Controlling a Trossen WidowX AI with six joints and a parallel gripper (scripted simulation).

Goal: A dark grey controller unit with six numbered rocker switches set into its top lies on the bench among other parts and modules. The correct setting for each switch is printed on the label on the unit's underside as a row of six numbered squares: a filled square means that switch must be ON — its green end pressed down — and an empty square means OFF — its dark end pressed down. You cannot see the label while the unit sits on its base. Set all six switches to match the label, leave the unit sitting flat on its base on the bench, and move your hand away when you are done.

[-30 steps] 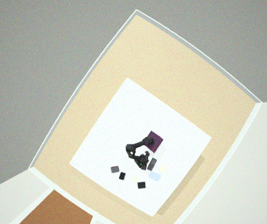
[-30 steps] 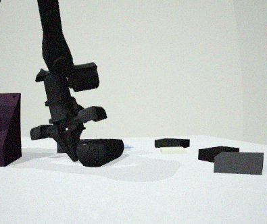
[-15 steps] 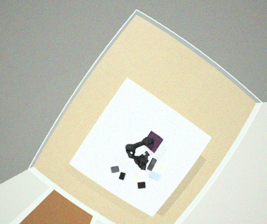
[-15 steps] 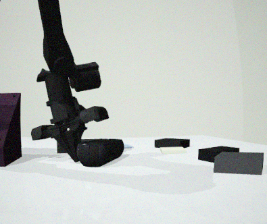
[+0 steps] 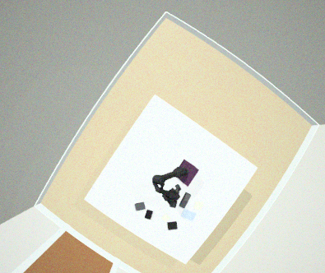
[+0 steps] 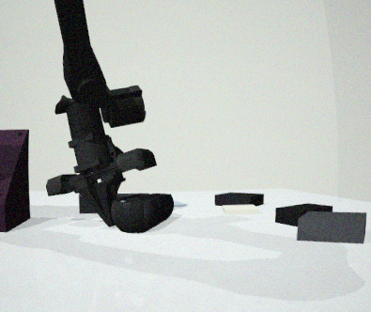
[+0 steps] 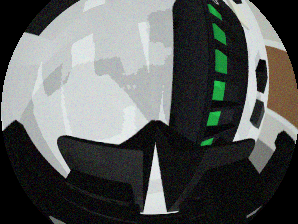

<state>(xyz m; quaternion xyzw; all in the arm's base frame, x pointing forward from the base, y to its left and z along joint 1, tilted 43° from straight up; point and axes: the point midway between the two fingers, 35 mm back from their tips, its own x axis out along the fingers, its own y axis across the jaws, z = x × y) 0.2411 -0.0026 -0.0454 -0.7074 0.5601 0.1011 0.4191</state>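
The grey block lies 2 cm behind my gripper tip, 18 cm to the left of it and 1 cm above it. Also, from my gripper tip: black block: 32 cm ahead, 1 cm above; then cream plate: 25 cm ahead, 16 cm to the left; then light blue piece: 8 cm ahead, 32 cm to the left.
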